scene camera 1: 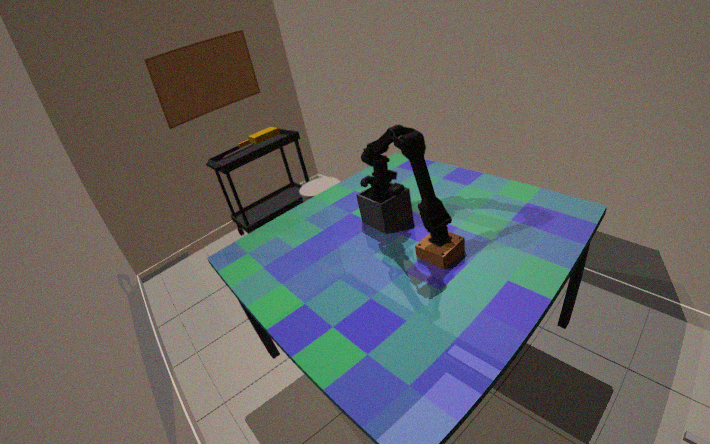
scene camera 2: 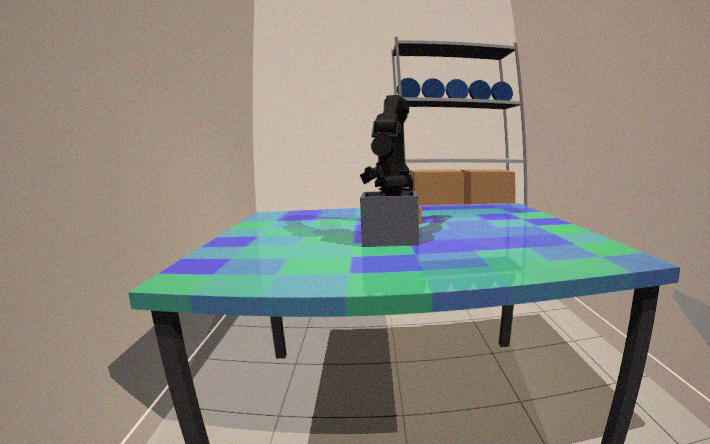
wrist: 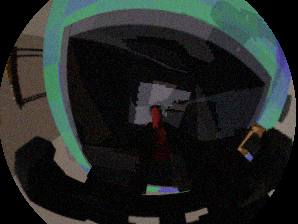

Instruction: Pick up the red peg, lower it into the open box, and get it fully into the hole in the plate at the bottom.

My gripper shows in scene camera 1 [383, 203], in scene camera 2 and in the wrist view. A dark grey box shows in scene camera 1, in scene camera 2 [385, 220] and in the wrist view. A light grey plate shows in the wrist view [145, 94]; in scene camera 1 it is hidden by the dark grey box, in scene camera 2 it is hidden by the dark grey box. One and the same spot on my gripper: [wrist: 217, 166] is [scene camera 2: 382, 185]. One and the same spot on the dark grey box: [wrist: 99, 55] is [scene camera 1: 383, 188].
